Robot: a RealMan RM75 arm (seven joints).
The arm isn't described. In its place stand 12 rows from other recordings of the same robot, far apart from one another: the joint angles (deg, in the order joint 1, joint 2, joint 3, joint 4, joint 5, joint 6, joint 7), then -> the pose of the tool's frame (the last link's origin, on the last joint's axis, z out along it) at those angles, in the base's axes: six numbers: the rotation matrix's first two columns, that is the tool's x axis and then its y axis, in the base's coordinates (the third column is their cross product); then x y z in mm.
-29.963 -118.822 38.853 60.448 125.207 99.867 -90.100 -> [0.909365 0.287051 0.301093 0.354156 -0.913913 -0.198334 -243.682 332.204 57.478]
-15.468 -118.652 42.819 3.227 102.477 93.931 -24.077 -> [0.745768 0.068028 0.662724 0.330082 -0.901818 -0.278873 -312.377 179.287 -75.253]
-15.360 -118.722 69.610 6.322 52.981 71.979 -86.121 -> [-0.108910 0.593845 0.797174 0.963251 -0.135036 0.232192 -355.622 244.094 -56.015]
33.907 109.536 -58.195 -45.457 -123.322 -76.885 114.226 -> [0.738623 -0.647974 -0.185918 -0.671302 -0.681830 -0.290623 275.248 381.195 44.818]
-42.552 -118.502 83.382 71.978 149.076 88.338 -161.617 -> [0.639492 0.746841 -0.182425 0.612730 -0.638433 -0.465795 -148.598 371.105 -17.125]
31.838 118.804 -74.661 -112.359 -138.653 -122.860 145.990 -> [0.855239 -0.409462 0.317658 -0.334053 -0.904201 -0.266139 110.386 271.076 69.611]
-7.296 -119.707 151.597 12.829 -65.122 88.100 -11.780 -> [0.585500 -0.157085 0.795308 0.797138 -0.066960 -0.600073 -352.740 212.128 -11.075]
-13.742 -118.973 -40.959 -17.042 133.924 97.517 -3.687 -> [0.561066 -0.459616 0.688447 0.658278 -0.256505 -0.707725 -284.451 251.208 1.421]
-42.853 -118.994 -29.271 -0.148 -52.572 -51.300 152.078 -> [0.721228 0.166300 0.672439 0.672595 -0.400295 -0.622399 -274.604 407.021 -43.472]
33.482 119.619 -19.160 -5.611 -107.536 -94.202 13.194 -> [0.688307 0.398129 -0.606405 -0.091838 -0.781387 -0.617253 237.812 303.114 -44.636]
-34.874 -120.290 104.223 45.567 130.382 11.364 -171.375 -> [0.543800 0.591345 0.595477 0.831827 -0.285866 -0.475756 -203.143 416.187 -87.804]
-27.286 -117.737 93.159 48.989 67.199 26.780 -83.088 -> [0.767177 0.281398 0.576415 0.614882 -0.578508 -0.535955 -207.322 408.787 -39.336]
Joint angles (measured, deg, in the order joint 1, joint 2, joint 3, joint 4, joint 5, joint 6, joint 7), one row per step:
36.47, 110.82, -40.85, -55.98, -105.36, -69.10, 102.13
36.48, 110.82, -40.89, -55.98, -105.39, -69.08, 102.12
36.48, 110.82, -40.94, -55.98, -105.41, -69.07, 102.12
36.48, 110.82, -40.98, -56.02, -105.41, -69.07, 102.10
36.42, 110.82, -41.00, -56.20, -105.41, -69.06, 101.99
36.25, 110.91, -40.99, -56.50, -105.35, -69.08, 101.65
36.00, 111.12, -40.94, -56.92, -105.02, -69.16, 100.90
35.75, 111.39, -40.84, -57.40, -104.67, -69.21, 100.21
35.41, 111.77, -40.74, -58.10, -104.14, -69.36, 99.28
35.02, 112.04, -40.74, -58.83, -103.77, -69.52, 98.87
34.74, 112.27, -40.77, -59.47, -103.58, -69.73, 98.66
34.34, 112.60, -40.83, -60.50, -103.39, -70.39, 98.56
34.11, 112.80, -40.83, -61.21, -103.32, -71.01, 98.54
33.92, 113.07, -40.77, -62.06, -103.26, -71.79, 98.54
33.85, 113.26, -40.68, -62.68, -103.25, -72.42, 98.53
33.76, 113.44, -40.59, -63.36, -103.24, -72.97, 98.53
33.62, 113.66, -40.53, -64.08, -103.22, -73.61, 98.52
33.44, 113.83, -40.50, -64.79, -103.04, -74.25, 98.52
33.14, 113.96, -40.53, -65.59, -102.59, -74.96, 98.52
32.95, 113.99, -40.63, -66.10, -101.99, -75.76, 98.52
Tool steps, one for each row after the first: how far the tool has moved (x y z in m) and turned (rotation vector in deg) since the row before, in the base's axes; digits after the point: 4 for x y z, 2 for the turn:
-0.0001, 0.0001, -0.0002, -0.02, -0.06, 0.01
0.0000, 0.0000, -0.0002, -0.03, -0.05, 0.01
-0.0002, 0.0000, 0.0000, 0.00, -0.06, 0.05
-0.0001, -0.0002, 0.0006, 0.14, -0.18, 0.12
0.0001, -0.0007, 0.0004, 0.24, -0.27, 0.24
-0.0004, -0.0011, 0.0003, 0.43, -0.28, 0.59
-0.0005, -0.0011, 0.0003, 0.48, -0.17, 0.57
-0.0012, -0.0017, 0.0003, 0.61, -0.21, 0.87
-0.0006, -0.0018, 0.0007, 0.40, -0.11, 0.52
-0.0009, -0.0015, 0.0003, 0.19, -0.13, 0.42
-0.0019, -0.0028, 0.0000, -0.06, -0.16, 0.72
-0.0015, -0.0020, 0.0000, -0.17, -0.13, 0.56
-0.0024, -0.0023, -0.0001, -0.22, -0.11, 0.73
-0.0021, -0.0015, 0.0000, -0.18, -0.10, 0.60
-0.0020, -0.0015, 0.0004, -0.07, -0.14, 0.57
-0.0020, -0.0019, 0.0000, -0.16, -0.14, 0.61
-0.0020, -0.0020, 0.0004, -0.13, -0.06, 0.64
-0.0021, -0.0026, 0.0009, -0.09, 0.06, 0.76
-0.0024, -0.0022, 0.0004, -0.32, 0.19, 0.84

